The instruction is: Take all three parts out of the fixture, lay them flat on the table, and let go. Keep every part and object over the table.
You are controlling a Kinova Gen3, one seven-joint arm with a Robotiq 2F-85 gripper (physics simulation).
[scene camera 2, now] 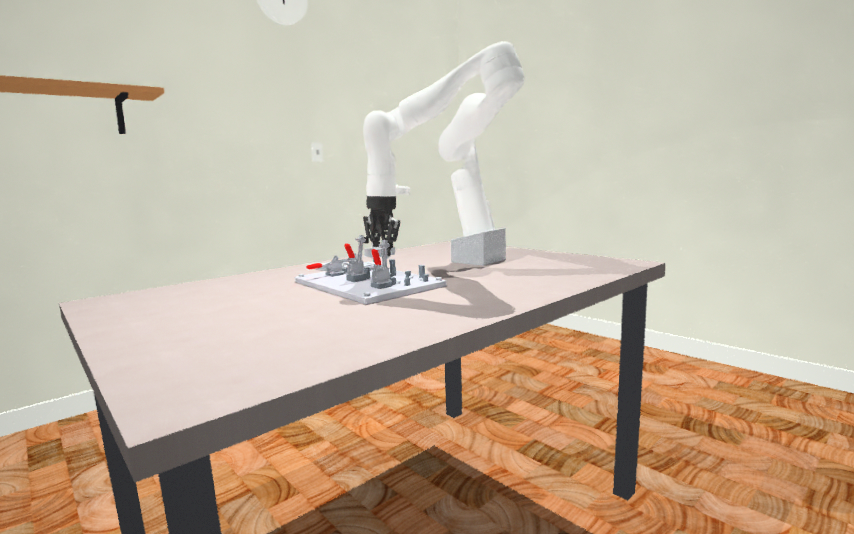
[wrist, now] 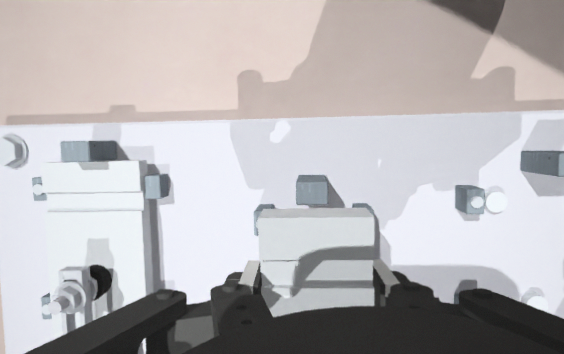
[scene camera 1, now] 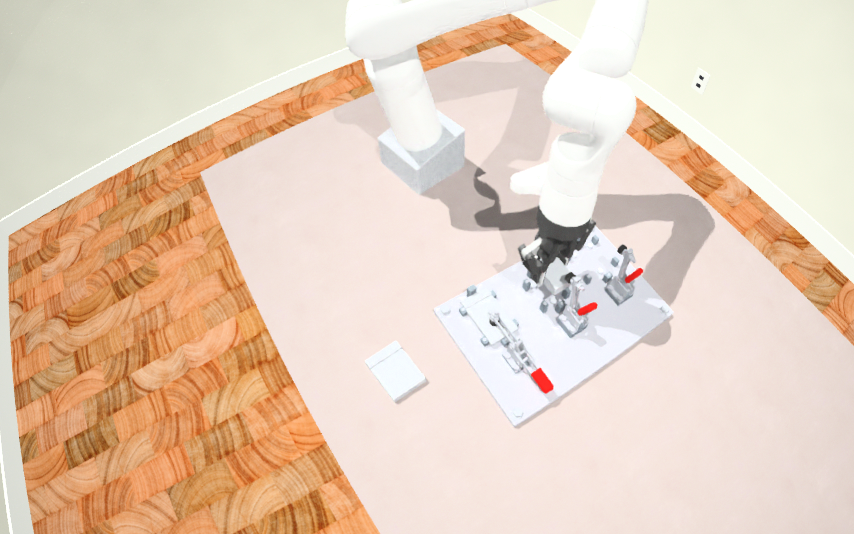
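Where they show: gripper, fingertip midpoint: [scene camera 2: 380, 257] [wrist: 314, 283] [scene camera 1: 548, 275]; arm's base, origin of the base link: [scene camera 2: 478, 233] [scene camera 1: 419, 132].
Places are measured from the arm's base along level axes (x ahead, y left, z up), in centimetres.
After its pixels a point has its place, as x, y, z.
My gripper [scene camera 1: 551, 267] @(38.2, 4.4, -2.3) [scene camera 2: 381, 248] @(38.2, 4.4, -2.3) [wrist: 314, 283] @(38.2, 4.4, -2.3) is shut on the middle part, a light grey stepped block [scene camera 1: 555, 280] @(40.7, 3.6, 0.2) [wrist: 316, 235] @(35.6, 4.3, 0.2). It holds the block roughly level, a little above the fixture plate [scene camera 1: 484, 365] @(45.2, -11.1, -7.1) [scene camera 2: 346, 288] @(52.1, 11.7, -7.1) [wrist: 200, 150] @(33.2, -1.8, -7.1), over the middle locating blocks. A second part, flat and pale [scene camera 1: 478, 311] @(37.2, -7.8, -5.5) [wrist: 95, 225] @(37.2, -6.6, -5.5), sits among its locating blocks under the lowered left clamp [scene camera 1: 518, 350] @(46.9, -6.5, -3.1) [wrist: 72, 292] @(39.6, -6.2, -2.9). A third pale part [scene camera 1: 396, 372] @(40.0, -23.7, -7.1) lies flat on the table, left of the fixture. The held block's lower end is hidden by the gripper in the wrist view.
The middle clamp [scene camera 1: 573, 308] @(45.2, 4.5, -2.4) and right clamp [scene camera 1: 621, 280] @(44.7, 15.5, -3.2) stand with raised arms and red handles, the middle one close to the held block. The robot base [scene camera 1: 421, 164] @(7.3, -3.1, -1.2) [scene camera 2: 479, 248] @(5.3, 6.2, -3.5) stands behind the fixture. The table edge [scene camera 2: 403, 355] @(63.5, 52.9, -8.8) shows in scene camera 2.
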